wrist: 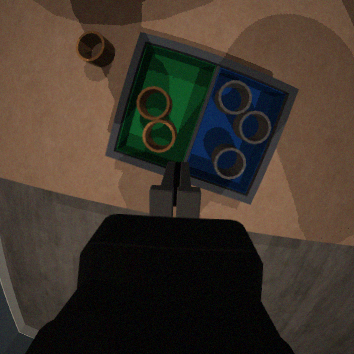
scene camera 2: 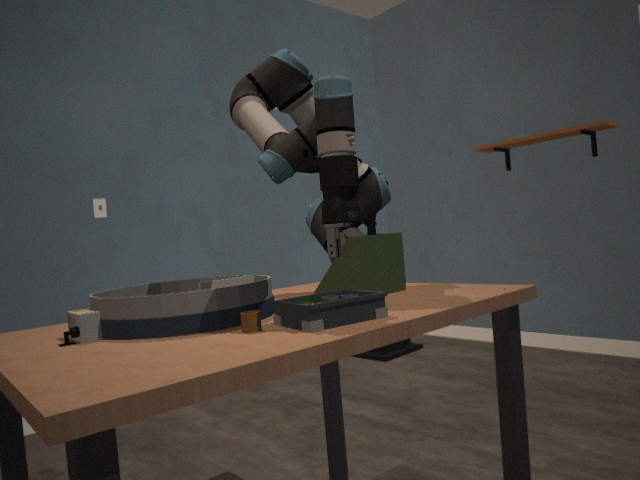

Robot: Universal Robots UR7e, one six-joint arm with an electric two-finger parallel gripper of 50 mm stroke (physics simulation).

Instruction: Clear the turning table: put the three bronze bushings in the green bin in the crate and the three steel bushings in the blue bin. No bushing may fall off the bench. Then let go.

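Frame: origin at the arm's base, x right, y back, z down, level; centimetres.
Seen in the pictures: gripper, fingertip midpoint: [wrist: 177,174] [scene camera 2: 334,257]; arm's base, origin of the base link: [scene camera 2: 359,262].
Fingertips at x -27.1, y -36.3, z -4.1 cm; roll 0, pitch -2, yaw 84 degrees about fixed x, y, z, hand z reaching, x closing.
Observation:
Offsets run from my fingertips to a thing's top centre. "pt": to the spot under its first point.
One bronze bushing @(dx +11.7, dy -12.9, dz +9.3 cm) [scene camera 2: 251,321] [wrist: 106,54] stands upright on the bench, outside the crate @(dx +4.2, dy +1.4, dz +8.1 cm) [scene camera 2: 343,312] [wrist: 128,92], between it and the turning table [scene camera 2: 180,310]. Two bronze bushings @(dx +5.4, dy -4.1, dz +8.7 cm) [wrist: 138,103] @(dx +1.7, dy -3.0, dz +8.7 cm) [wrist: 174,136] stand close together in the green bin @(pt dx +9.0, dy -0.8, dz +12.5 cm) [wrist: 186,80]. Three steel bushings @(dx +7.4, dy +5.0, dz +8.7 cm) [wrist: 235,81] @(dx +4.5, dy +7.9, dz +8.7 cm) [wrist: 269,127] @(dx -0.2, dy +5.8, dz +8.7 cm) [wrist: 229,178] stand in the blue bin @(pt dx +4.0, dy +2.7, dz +12.5 cm) [wrist: 207,122]. My gripper [scene camera 2: 333,256] [wrist: 177,174] is shut and empty, raised above the bench; in the wrist view its tips overlap the crate's near wall. The turning table's inside is hidden behind its rim.
A green slanted panel [scene camera 2: 372,263] stands on the bench behind the crate. A small white box with a black fitting @(dx +42.0, dy -34.8, dz +7.3 cm) [scene camera 2: 85,326] stands at the turning table's left. The bench's edge [scene camera 2: 217,387] runs along the front. A wooden shelf [scene camera 2: 547,136] hangs on the wall.

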